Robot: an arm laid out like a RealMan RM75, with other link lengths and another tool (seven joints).
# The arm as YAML. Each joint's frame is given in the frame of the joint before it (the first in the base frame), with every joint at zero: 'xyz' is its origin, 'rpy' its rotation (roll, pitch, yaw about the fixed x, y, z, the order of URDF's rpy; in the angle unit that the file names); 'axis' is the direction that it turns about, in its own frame. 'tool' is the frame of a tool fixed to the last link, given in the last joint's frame.
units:
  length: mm
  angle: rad
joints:
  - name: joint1
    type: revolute
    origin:
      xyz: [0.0, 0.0, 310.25]
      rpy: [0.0, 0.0, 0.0]
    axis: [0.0, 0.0, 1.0]
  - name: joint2
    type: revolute
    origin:
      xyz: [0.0, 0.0, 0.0]
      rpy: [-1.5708, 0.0, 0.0]
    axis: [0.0, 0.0, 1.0]
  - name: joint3
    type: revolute
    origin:
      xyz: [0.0, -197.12, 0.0]
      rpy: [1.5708, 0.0, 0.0]
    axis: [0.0, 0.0, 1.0]
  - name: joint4
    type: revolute
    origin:
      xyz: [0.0, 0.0, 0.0]
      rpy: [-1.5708, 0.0, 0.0]
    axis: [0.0, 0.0, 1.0]
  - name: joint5
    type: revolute
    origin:
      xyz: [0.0, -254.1, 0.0]
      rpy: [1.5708, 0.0, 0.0]
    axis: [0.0, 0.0, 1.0]
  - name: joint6
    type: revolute
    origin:
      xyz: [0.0, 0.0, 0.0]
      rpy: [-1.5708, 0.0, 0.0]
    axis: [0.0, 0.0, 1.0]
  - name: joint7
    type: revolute
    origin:
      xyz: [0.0, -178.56, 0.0]
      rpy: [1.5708, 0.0, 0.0]
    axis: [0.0, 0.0, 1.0]
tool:
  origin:
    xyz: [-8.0, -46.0, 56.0]
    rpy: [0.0, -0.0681, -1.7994]
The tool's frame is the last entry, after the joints.
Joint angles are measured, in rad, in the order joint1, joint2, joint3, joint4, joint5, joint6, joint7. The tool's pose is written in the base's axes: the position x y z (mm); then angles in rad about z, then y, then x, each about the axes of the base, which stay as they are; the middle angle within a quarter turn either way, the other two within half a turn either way. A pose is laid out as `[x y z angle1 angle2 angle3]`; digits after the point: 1 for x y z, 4 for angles.
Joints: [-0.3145, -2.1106, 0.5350, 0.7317, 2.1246, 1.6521, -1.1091]
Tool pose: [-311.6 345.3 47.2 -2.2471 0.3659 -2.7323]
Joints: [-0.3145, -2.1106, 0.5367, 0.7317, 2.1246, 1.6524, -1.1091]
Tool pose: [-311.4 345.1 46.8 -2.2459 0.3660 -2.7343]
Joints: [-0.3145, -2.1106, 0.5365, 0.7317, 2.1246, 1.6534, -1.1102]
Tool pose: [-311.3 345.0 46.8 -2.2469 0.3669 -2.7347]
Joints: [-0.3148, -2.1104, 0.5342, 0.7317, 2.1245, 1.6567, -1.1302]
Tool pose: [-311.5 344.4 46.7 -2.2674 0.3706 -2.7335]
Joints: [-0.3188, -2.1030, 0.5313, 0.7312, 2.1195, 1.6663, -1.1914]
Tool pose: [-311.9 344.5 48.9 -2.3231 0.3799 -2.7301]
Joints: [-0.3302, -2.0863, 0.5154, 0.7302, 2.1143, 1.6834, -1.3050]
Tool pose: [-313.3 345.9 55.7 -2.4273 0.3932 -2.7163]
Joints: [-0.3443, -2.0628, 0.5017, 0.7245, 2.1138, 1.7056, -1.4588]
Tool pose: [-315.3 345.0 61.6 -2.5672 0.4065 -2.7102]
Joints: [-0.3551, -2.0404, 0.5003, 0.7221, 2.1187, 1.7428, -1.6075]
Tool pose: [-314.2 339.3 64.3 -2.6913 0.4232 -2.7303]
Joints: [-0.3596, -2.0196, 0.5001, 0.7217, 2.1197, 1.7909, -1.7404]
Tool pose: [-311.4 330.4 67.4 -2.8014 0.4461 -2.7551]
